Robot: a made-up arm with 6 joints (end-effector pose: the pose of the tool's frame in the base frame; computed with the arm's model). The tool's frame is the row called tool. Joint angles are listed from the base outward.
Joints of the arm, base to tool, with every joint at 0 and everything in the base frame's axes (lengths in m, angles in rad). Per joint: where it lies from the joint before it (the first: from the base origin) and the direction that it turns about. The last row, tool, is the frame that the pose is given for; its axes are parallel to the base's.
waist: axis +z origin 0 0 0.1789
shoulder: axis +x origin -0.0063 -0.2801 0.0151
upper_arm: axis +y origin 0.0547 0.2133 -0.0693
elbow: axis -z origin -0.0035 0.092 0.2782
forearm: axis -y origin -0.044 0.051 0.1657
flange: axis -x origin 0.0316 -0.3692 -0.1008
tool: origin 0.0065 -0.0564 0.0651
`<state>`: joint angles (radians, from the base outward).
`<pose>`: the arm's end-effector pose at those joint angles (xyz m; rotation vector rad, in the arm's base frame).
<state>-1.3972 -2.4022 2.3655 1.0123 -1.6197 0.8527</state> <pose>-0.4249 -0.6271 0.1751 -0.9967 0.0931 1.2859</pose>
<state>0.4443 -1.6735 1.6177 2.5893 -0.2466 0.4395</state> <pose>0.5384 -0.0298 -0.4135 1.0059 0.9217 2.1887</pose>
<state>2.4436 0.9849 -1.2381 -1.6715 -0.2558 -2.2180</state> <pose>0.3199 0.2523 0.6154 -0.3858 -1.4751 -1.6788</pose>
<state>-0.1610 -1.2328 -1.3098 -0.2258 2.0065 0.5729</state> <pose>-0.4424 -0.1439 0.2461 0.0594 -2.8295 1.3152</pose>
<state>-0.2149 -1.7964 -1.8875 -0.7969 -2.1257 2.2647</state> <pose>-0.4954 -0.3445 0.1932 1.4189 -0.4730 0.1228</pose>
